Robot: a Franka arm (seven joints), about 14 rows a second.
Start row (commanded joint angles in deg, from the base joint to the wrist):
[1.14 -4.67 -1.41 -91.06 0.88 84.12 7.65]
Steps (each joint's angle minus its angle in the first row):
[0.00 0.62 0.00 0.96 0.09 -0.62 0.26]
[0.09 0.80 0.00 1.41 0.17 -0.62 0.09]
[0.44 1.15 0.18 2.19 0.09 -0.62 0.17]
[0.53 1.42 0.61 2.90 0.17 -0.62 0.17]
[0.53 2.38 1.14 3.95 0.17 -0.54 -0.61]
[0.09 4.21 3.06 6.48 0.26 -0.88 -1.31]
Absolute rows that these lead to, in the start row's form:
[1.14 -4.05 -1.41 -90.10 0.97 83.50 7.91]
[1.23 -3.87 -1.41 -89.65 1.05 83.50 7.74]
[1.58 -3.52 -1.23 -88.87 0.97 83.50 7.82]
[1.67 -3.25 -0.80 -88.16 1.05 83.50 7.82]
[1.67 -2.29 -0.27 -87.11 1.05 83.58 7.04]
[1.23 -0.46 1.65 -84.58 1.14 83.24 6.34]

